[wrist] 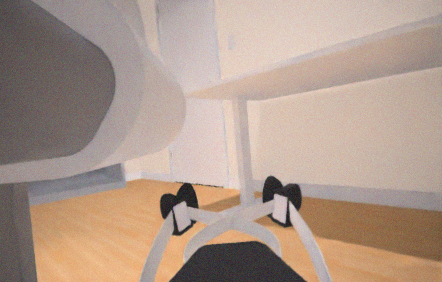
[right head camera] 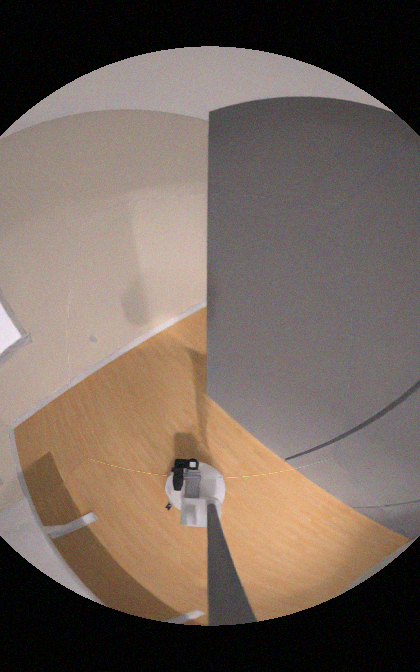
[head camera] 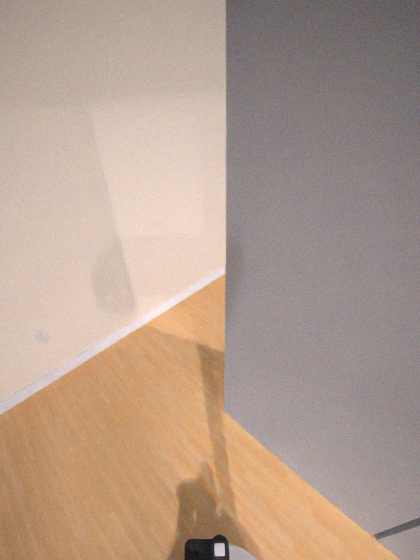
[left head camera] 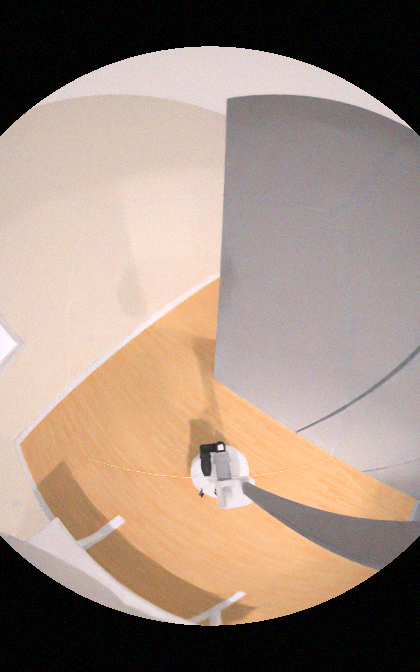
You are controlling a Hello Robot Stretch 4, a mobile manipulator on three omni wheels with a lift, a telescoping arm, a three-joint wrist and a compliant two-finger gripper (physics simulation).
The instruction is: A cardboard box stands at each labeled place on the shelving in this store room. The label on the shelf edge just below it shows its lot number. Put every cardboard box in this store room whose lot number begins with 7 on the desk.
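Places are measured from the robot's base along level axes (x back, y right, z up), in centimetres.
Pixels of known places: gripper, fingertip midpoint: (wrist: pixel 230 195).
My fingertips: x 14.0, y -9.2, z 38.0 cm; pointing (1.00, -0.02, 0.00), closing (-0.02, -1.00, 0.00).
Observation:
Behind a point stands the place of what it marks.
My gripper (wrist: pixel 230 195) @(y -9.2, x 14.0, z 38.0 cm) is open in the wrist view, with its two black fingertips apart and no object between them. The desk (wrist: pixel 325 72) @(y -55.3, x 108.0, z 66.7 cm) (left head camera: pixel 75 560) shows its underside and a pale leg beyond the fingers in the wrist view, and part of it lies at the lower left in the left head view. The gripper is low, below the height of the desk top. No cardboard box or lot label shows in these views.
Tall grey panels (head camera: pixel 320 250) @(y 27.8, x -62.5, z 122.5 cm) (left head camera: pixel 285 250) (right head camera: pixel 300 250) stand close on the right. A beige wall (head camera: pixel 50 200) @(y -83.9, x -140.5, z 115.7 cm) with a white baseboard runs behind at the left. A pale door (wrist: pixel 192 50) @(y 13.1, x 249.4, z 125.9 cm) and a low grey unit (wrist: pixel 80 183) @(y 148.9, x 280.9, z 5.4 cm) stand farther off in the wrist view.

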